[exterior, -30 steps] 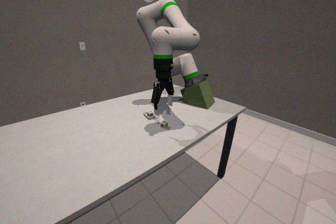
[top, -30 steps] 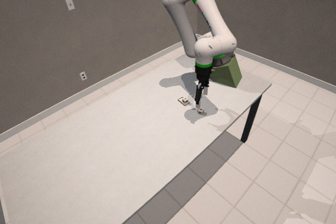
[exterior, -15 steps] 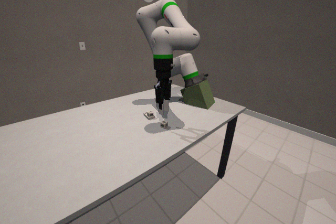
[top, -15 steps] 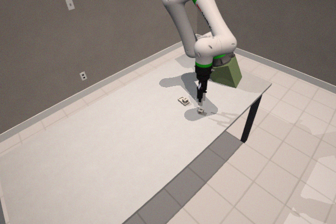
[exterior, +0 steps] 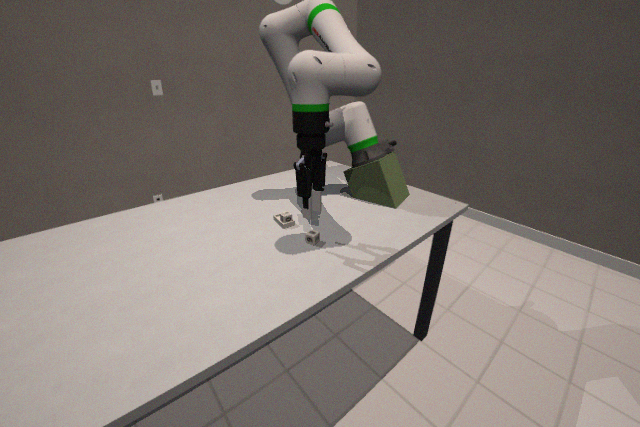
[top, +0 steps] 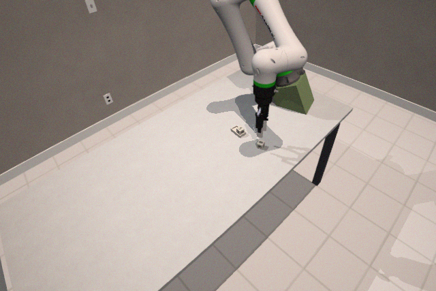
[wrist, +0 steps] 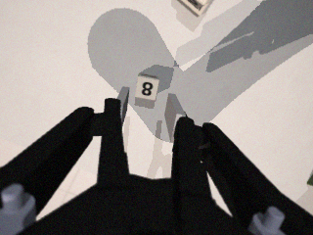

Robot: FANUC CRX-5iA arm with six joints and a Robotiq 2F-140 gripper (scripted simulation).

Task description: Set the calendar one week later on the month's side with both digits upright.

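The white calendar cube lies 110 mm below my hand.
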